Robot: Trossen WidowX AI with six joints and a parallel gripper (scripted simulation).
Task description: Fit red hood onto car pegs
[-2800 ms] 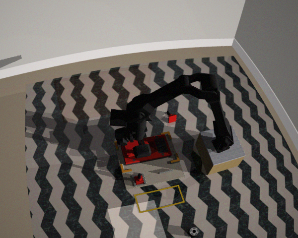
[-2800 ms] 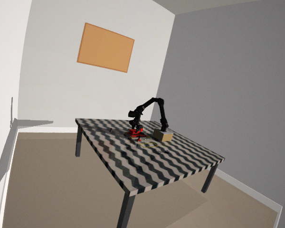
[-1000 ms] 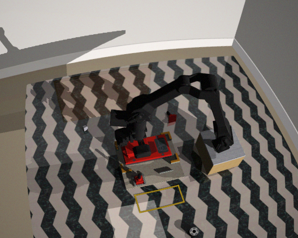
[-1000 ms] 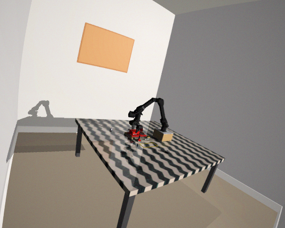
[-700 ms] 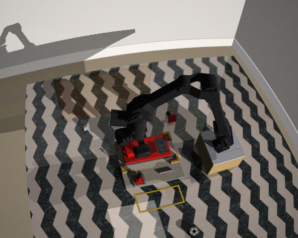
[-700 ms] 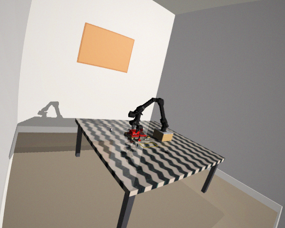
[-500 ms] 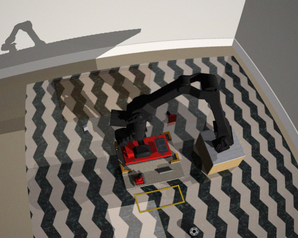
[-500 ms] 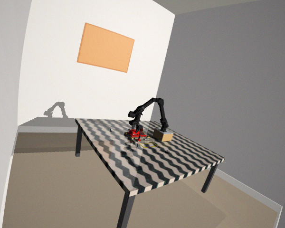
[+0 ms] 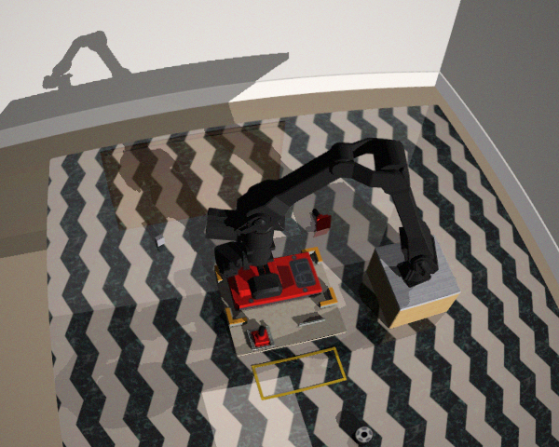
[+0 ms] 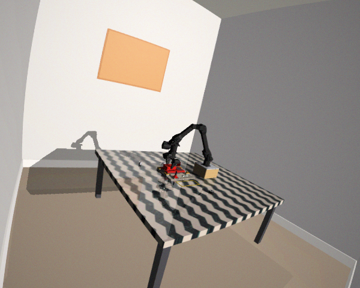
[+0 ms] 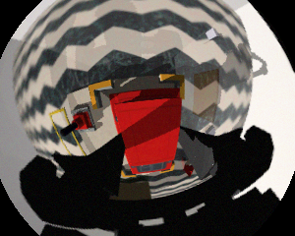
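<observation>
The red hood is 1 cm above my gripper tip. Round my gripper tip: grey engine block: 2 cm below.
</observation>
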